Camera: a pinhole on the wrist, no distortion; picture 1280 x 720 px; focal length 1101.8 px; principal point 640.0 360.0 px. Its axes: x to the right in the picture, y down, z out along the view. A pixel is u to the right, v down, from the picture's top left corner.
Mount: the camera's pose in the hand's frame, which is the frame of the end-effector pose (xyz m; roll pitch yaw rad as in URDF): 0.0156 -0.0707 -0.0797 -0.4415 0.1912 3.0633
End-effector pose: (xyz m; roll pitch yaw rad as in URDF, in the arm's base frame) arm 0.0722 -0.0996 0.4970 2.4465 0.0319 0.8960
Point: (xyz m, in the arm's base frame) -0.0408 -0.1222 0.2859
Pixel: 856.8 487.6
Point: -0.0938 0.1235 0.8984
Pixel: behind the camera
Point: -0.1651 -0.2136 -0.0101
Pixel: 898.6 648.5
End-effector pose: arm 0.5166 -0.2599 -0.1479 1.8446 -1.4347 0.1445
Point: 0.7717 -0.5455 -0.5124
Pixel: 1167.8 121.0
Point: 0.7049 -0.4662 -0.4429
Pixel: 1220.4 75.8
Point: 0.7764 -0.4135 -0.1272
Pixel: 279.1 204.6
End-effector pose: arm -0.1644 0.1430 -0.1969 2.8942 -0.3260 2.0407
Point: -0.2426 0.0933 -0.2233
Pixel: 831.4 214.7
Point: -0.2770 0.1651 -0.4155
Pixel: 481.7 160.0
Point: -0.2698 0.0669 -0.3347
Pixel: 852.3 387.0
